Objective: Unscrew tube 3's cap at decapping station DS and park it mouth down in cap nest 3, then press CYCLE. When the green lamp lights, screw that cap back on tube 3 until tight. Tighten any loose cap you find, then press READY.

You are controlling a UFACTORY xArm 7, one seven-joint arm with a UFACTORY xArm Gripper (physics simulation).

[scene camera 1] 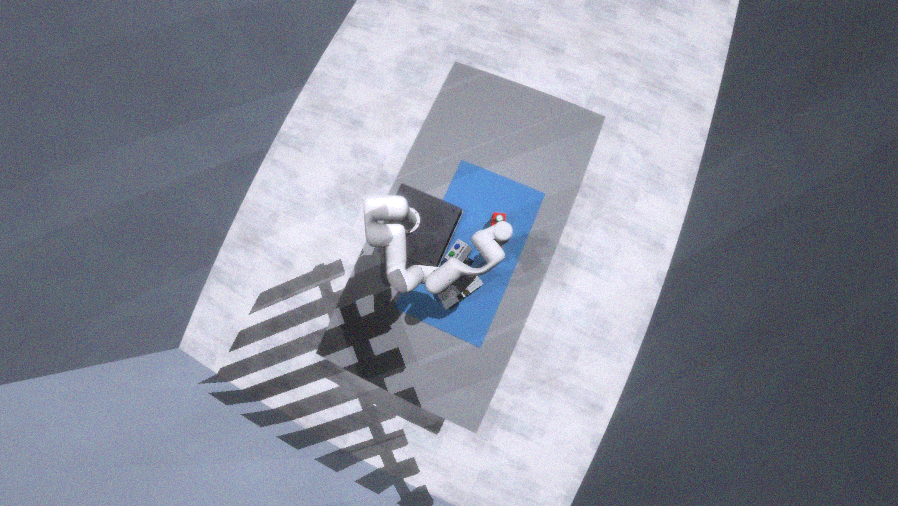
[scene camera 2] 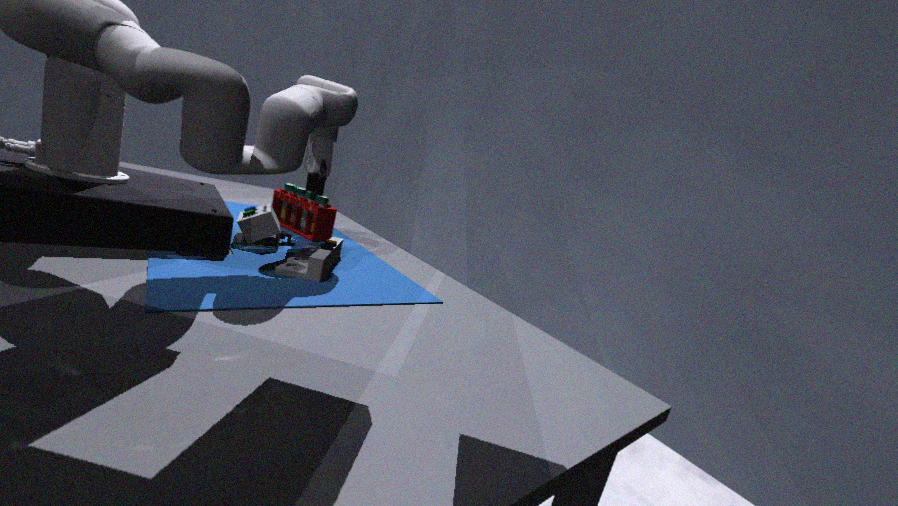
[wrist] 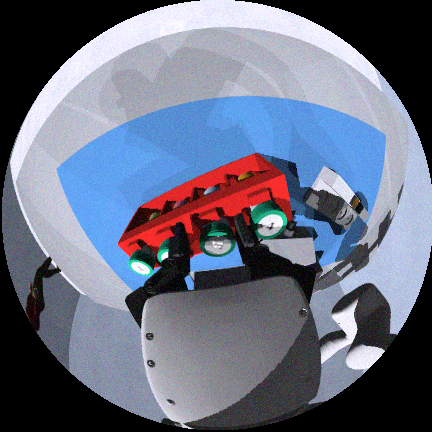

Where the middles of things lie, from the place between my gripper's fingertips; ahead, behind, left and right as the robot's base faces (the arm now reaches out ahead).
I see the cap 3 (wrist: 216, 239) 10 mm behind my hand and 10 mm above it. The rest, counted from my hand: cap 4 (wrist: 267, 219) (60 mm to the right, 10 mm above); grey lamp box (wrist: 295, 243) (150 mm behind, 120 mm to the right, 60 mm below).
